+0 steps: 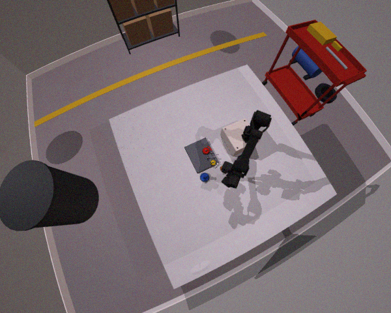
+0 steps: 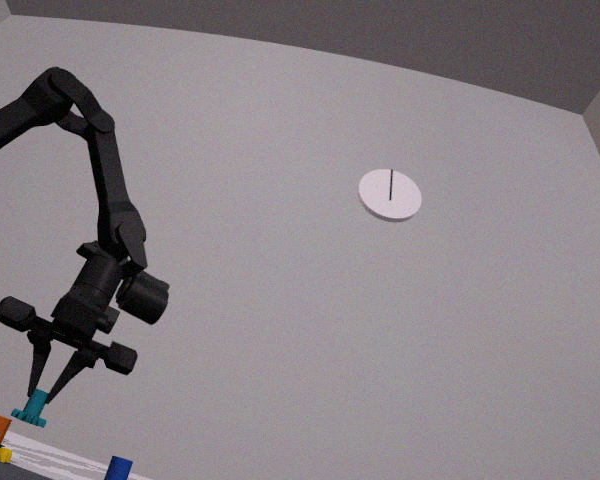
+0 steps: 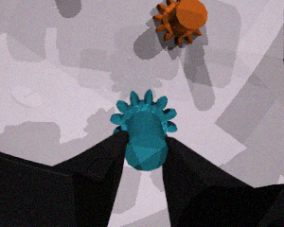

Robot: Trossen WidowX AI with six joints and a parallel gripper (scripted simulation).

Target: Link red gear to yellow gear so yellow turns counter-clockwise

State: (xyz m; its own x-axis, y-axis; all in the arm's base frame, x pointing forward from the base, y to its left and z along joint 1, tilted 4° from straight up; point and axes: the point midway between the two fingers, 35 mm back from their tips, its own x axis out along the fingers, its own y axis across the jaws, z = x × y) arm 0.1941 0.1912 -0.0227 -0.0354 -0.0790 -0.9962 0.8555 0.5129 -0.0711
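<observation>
My gripper tip is 23 cm to the left of the red gear, 9 cm short of it and 5 cm above it. The rest, counted from my gripper tip: yellow gear (13 cm to the right, 7 cm ahead, 5 cm below); teal gear (1 cm below); orange gear (7 cm to the right, 5 cm below, 2 cm ahead).
</observation>
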